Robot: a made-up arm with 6 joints. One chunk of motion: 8 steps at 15 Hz.
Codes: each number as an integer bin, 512 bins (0 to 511) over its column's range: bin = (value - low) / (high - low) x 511, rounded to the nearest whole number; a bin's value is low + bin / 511 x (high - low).
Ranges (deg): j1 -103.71..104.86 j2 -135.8..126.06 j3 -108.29..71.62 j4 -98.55..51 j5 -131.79..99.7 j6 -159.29..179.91
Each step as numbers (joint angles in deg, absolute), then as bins.
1 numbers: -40.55 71.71 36.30 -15.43 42.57 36.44
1 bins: 155 405 411 284 385 295
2 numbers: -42.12 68.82 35.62 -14.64 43.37 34.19
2 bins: 151 399 409 287 387 291
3 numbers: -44.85 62.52 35.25 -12.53 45.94 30.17
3 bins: 144 387 408 294 392 285
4 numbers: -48.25 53.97 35.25 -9.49 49.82 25.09
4 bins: 136 370 408 304 401 278
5 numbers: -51.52 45.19 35.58 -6.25 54.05 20.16
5 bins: 128 353 409 315 410 270
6 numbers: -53.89 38.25 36.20 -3.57 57.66 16.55
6 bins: 122 340 410 325 418 265
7 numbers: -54.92 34.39 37.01 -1.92 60.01 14.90
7 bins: 120 332 413 330 423 262
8 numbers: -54.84 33.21 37.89 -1.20 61.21 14.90
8 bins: 120 330 415 333 426 262
